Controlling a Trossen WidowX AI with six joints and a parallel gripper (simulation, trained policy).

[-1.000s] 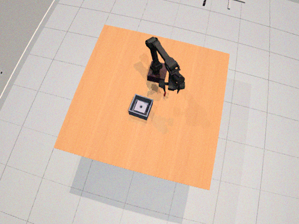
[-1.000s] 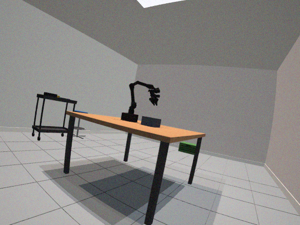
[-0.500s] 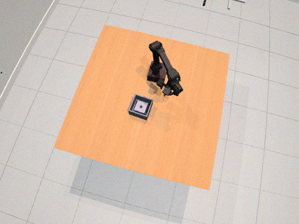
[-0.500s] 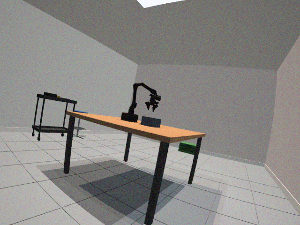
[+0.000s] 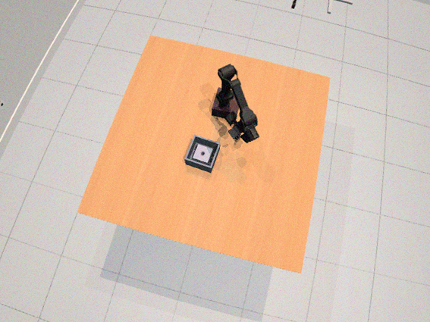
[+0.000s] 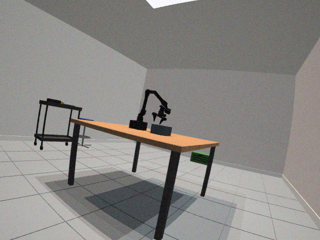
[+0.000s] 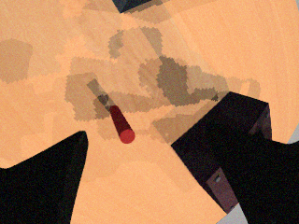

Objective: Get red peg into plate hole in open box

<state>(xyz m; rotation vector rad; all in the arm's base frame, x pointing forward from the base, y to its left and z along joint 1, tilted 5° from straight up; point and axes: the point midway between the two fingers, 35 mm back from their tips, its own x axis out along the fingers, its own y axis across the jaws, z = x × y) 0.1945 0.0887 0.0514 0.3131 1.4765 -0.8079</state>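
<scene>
Right now the red peg is 70 mm below my gripper tip, 20 mm to the left of it and 10 mm behind it. Round my gripper tip: dark box (170 mm to the right, 140 mm ahead, 90 mm below); then plate (170 mm to the right, 140 mm ahead, 70 mm below).
</scene>
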